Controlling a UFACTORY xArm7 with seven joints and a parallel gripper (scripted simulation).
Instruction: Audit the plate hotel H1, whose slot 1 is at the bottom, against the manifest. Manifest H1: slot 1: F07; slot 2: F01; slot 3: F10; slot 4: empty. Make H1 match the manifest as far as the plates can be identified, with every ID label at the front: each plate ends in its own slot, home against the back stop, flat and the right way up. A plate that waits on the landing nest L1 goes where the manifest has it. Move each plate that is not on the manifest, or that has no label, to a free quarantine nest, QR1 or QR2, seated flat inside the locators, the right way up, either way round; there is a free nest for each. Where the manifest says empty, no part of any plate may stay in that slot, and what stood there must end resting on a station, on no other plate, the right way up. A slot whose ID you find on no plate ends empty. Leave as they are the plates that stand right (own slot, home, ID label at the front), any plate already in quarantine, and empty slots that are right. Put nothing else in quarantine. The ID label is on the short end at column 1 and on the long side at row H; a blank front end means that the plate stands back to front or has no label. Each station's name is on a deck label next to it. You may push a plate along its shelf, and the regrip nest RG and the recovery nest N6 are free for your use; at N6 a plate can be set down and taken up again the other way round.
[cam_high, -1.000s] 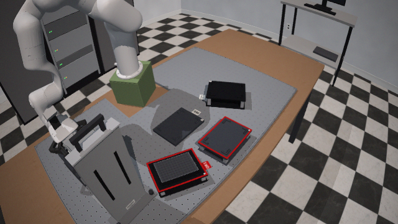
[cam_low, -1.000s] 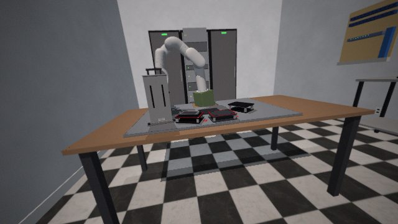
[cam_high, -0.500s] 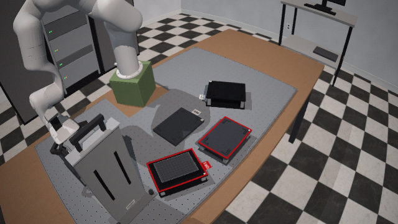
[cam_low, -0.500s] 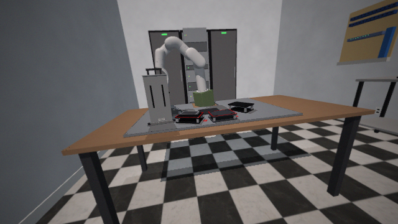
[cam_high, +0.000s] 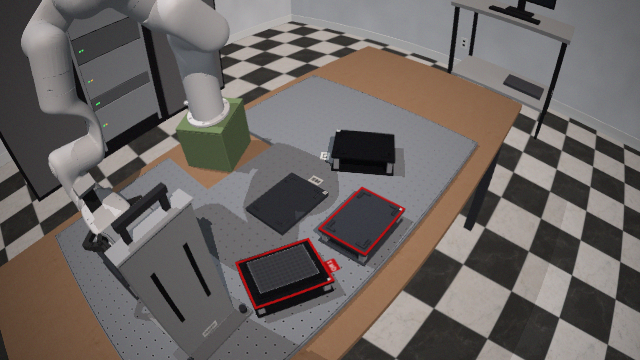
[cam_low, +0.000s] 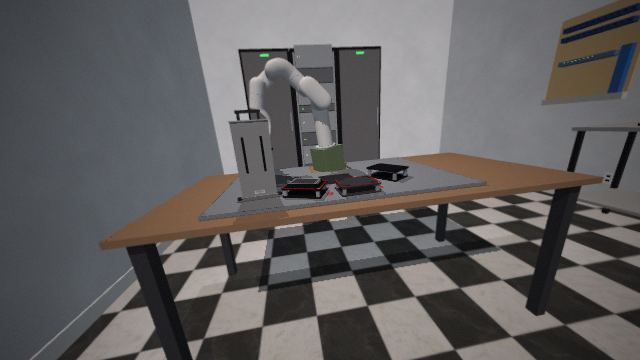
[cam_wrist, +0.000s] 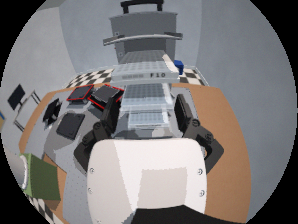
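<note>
Right now my hand is 7 cm short of the pale well plate, 2 cm above it and 1 cm to the left of it. The rest, counted from my hand: dark plate 22 cm ahead, 17 cm to the left, 12 cm below.
</note>
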